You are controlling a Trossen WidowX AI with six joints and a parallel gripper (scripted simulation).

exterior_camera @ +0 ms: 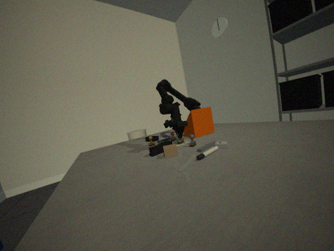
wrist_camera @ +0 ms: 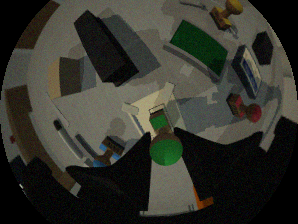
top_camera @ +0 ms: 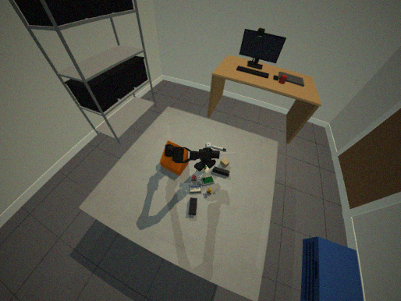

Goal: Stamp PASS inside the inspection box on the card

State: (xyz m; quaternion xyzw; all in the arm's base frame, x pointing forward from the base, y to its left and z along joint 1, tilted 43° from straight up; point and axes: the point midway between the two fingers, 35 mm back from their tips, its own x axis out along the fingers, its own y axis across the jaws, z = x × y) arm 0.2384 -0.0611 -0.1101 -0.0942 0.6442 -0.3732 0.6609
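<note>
Right now the green-knobbed pass stamp is 10 mm below my gripper tip. Round my gripper tip: blue-knobbed stamp 100 mm to the left, 20 mm below; cream card 10 mm behind, 40 mm below; green ink pad 70 mm ahead, 100 mm to the right, 30 mm below.
</note>
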